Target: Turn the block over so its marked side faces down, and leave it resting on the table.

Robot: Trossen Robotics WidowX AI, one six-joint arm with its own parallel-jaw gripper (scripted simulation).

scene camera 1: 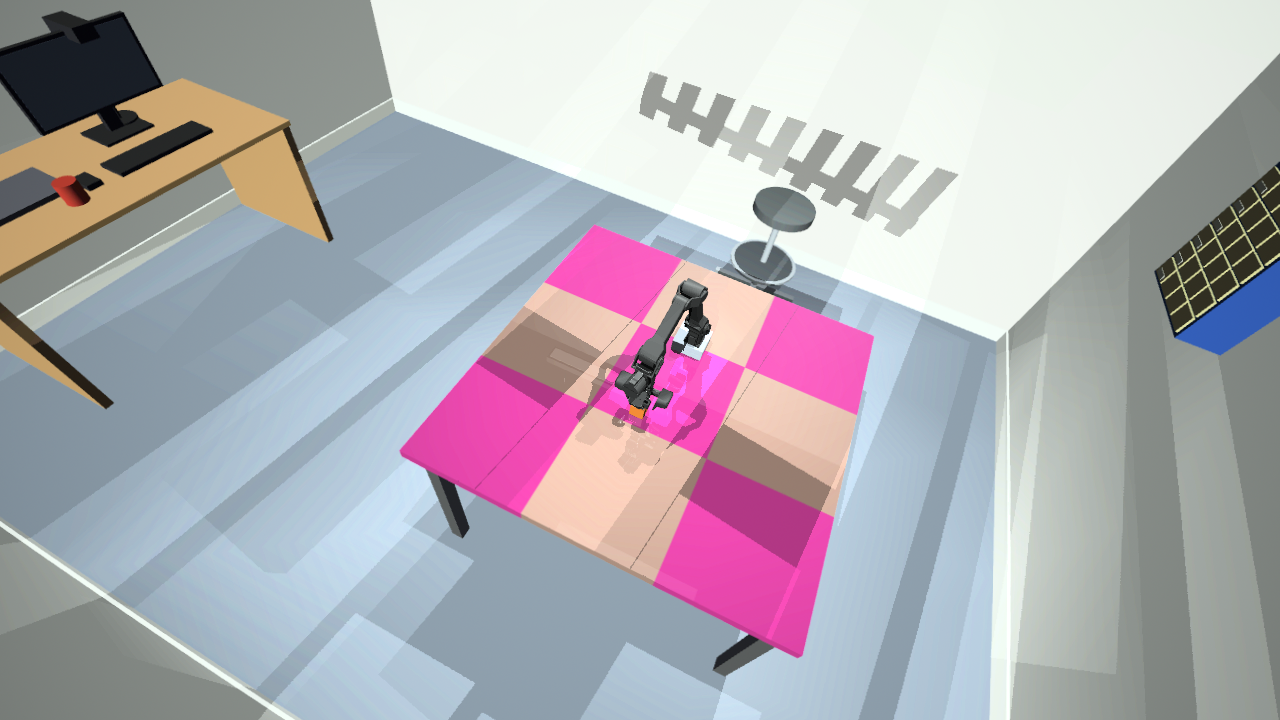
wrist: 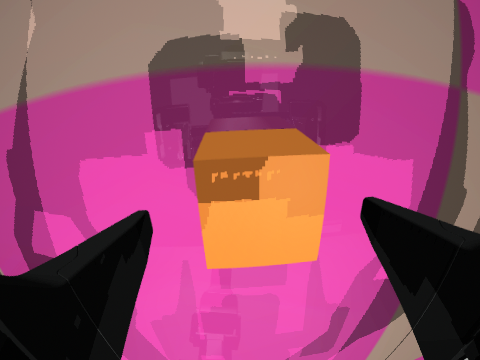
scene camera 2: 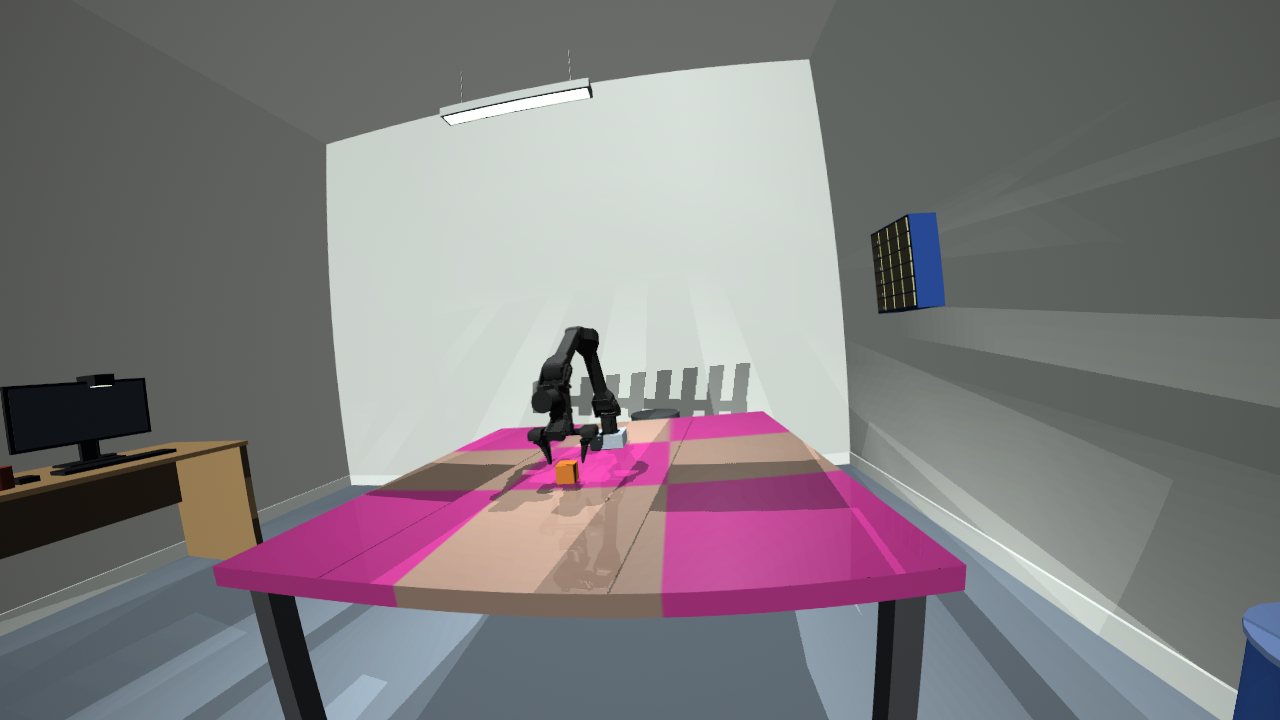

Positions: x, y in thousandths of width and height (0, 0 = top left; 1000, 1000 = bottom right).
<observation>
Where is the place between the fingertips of my gripper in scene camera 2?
At 443, 644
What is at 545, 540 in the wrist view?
An orange block.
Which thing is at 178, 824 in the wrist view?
My gripper.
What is my gripper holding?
Nothing.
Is my gripper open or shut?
Open.
</observation>
